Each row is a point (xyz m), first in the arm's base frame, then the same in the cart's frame.
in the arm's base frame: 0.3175 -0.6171 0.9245
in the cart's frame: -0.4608 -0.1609 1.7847
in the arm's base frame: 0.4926 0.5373 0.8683
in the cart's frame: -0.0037 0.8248 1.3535
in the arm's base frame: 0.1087 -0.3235 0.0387
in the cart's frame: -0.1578 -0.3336 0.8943
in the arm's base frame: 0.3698 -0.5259 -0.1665
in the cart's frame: 0.1102 -0.6071 0.9624
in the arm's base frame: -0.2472 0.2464 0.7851
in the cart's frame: -0.6670 0.5219 1.0262
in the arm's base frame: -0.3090 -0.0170 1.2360
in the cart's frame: -0.9924 0.5082 1.4391
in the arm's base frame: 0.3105 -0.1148 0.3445
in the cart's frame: -0.0761 -0.0010 1.1403
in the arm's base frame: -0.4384 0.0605 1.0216
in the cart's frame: -0.9847 0.4712 1.1797
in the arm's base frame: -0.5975 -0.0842 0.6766
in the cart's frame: -0.9963 0.1762 0.9002
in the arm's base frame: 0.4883 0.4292 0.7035
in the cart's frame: 0.0424 0.6506 1.2737
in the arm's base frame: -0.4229 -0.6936 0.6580
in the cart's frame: -0.9876 -0.3645 1.2314
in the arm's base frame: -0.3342 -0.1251 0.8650
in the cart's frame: -0.8688 0.2342 1.1949
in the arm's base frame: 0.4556 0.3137 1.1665
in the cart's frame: -0.2277 0.7726 1.6491
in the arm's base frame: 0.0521 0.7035 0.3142
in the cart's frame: -0.0826 0.6981 0.6419
